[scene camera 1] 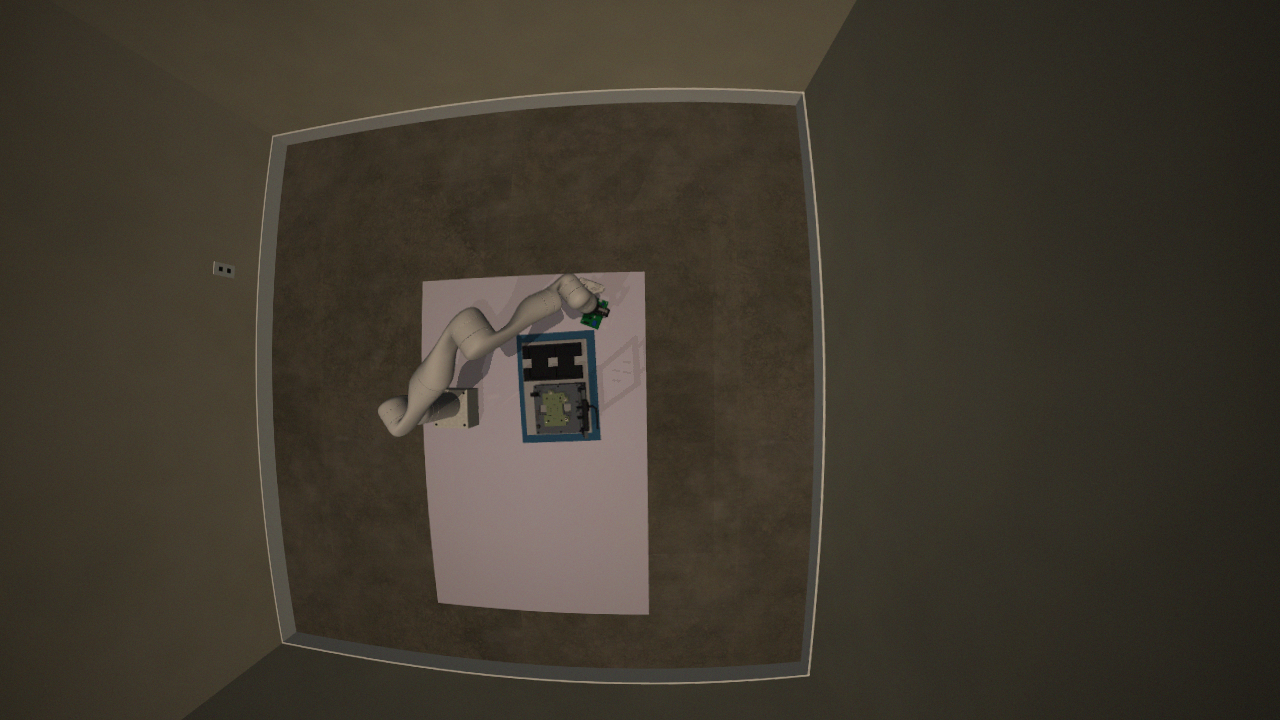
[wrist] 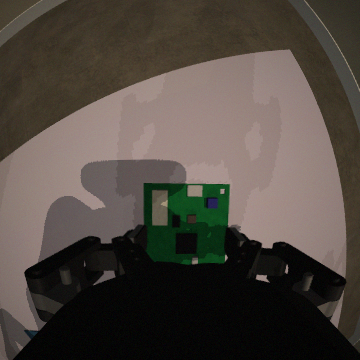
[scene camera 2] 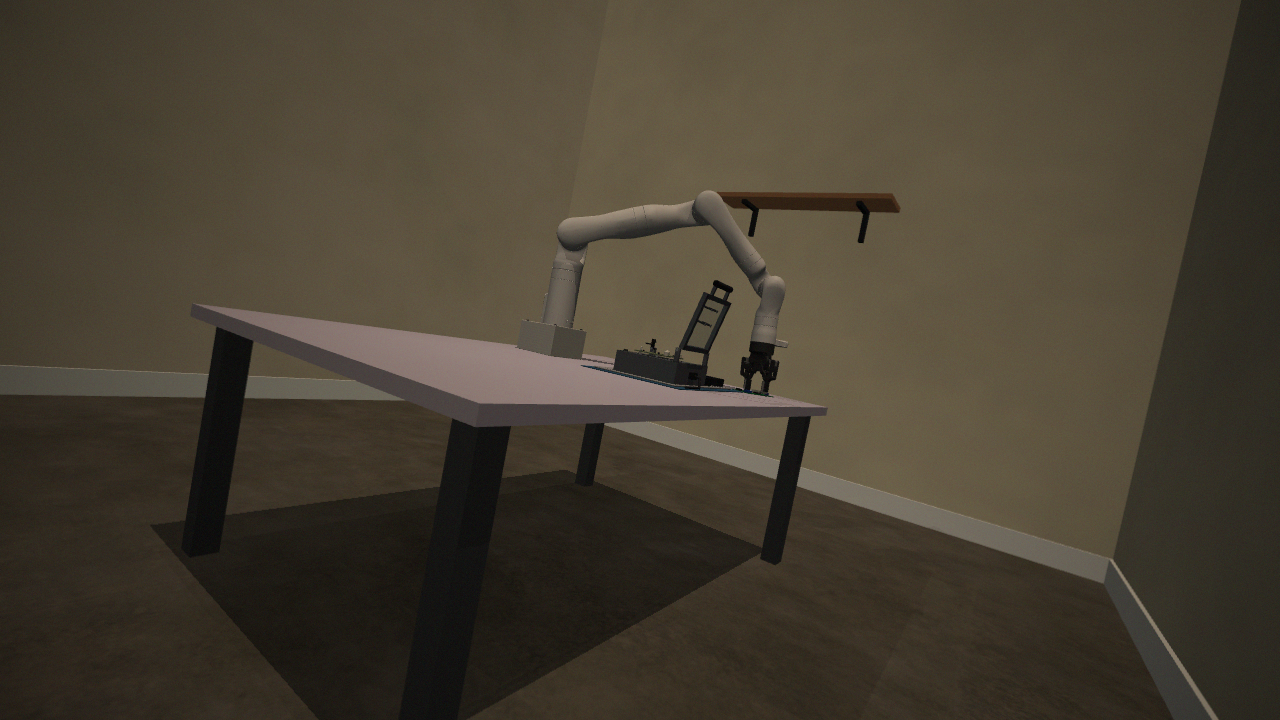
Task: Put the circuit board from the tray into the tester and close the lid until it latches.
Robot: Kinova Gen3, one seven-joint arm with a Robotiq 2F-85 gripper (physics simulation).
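Observation:
The green circuit board lies flat on the pale table, near its far corner and beside the tester. My gripper is low over the board and open, with one finger on each side of it; the fingers stand close to its edges and I cannot tell if they touch. The board's near end is hidden under my wrist. The tester stands on a blue-edged mat, its lid tilted up and open.
The arm's base box stands on the table beside the tester. The table's edges are close to the board on two sides. A wooden wall shelf hangs behind the arm.

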